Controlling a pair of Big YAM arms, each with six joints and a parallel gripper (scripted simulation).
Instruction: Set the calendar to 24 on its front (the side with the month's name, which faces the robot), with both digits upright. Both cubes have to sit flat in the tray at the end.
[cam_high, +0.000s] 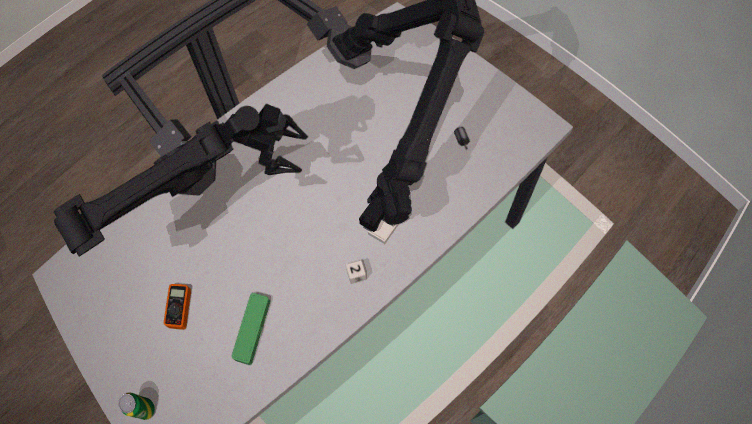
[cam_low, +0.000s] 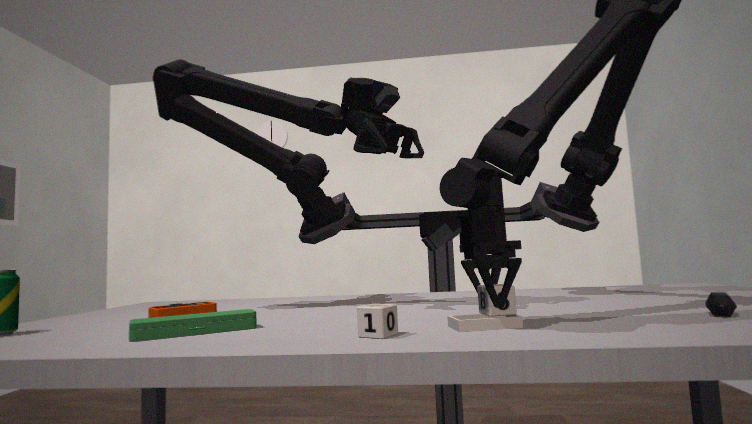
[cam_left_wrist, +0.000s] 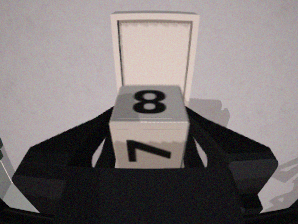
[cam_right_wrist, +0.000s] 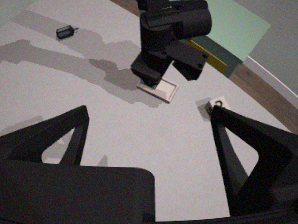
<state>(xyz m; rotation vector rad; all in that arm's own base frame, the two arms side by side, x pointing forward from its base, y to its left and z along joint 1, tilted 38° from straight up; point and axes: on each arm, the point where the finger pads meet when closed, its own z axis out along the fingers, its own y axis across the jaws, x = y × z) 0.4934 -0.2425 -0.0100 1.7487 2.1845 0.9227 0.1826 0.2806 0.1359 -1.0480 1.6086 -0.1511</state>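
Now: the calendar tray 30 mm below my left hand and 20 mm to the right of it. From my left hand the other things lie so: green box: 500 mm to the right, 40 mm behind, 30 mm below; dark object: 360 mm to the left, 30 mm behind, 20 mm below.
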